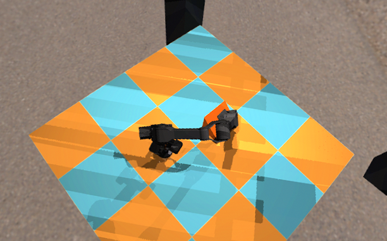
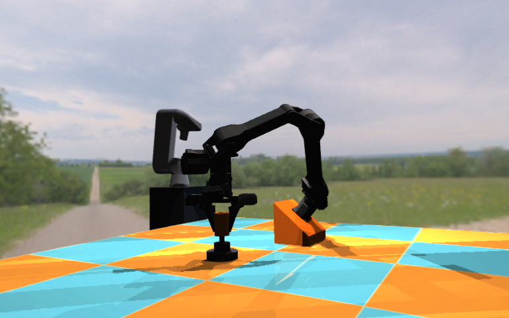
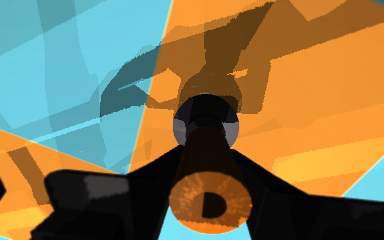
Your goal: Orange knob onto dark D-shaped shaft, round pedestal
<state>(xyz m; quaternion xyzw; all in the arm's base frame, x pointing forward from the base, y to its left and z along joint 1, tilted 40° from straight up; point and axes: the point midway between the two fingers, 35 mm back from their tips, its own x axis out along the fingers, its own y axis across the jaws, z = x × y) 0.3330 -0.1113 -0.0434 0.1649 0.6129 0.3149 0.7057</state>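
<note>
My gripper tip is now 2 cm below the orange knob. The rest, counted from my gripper tip: round pedestal 4 cm below.
</note>
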